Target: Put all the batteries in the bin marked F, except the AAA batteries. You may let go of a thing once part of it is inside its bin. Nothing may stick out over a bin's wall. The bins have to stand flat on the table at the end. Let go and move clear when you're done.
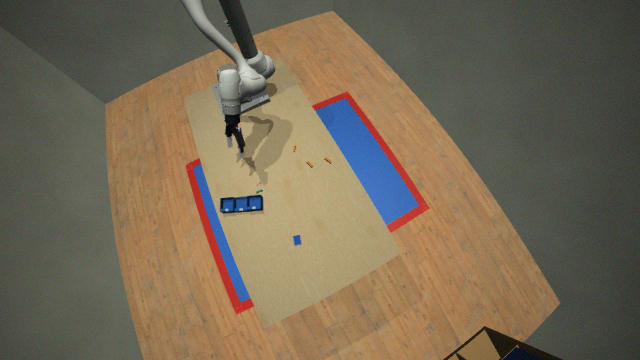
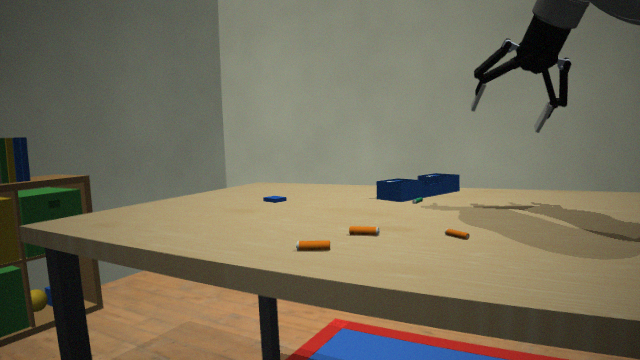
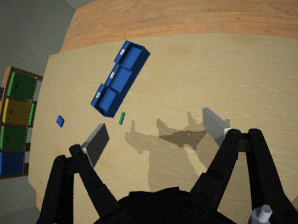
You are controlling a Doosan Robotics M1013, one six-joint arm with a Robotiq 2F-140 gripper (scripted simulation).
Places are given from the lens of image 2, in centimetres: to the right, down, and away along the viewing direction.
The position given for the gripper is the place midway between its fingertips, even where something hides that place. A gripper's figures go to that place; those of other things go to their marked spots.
gripper [image 2: 504, 118]: 41, -13, 91
joined blue bins [image 2: 401, 190]: 20, 3, 103
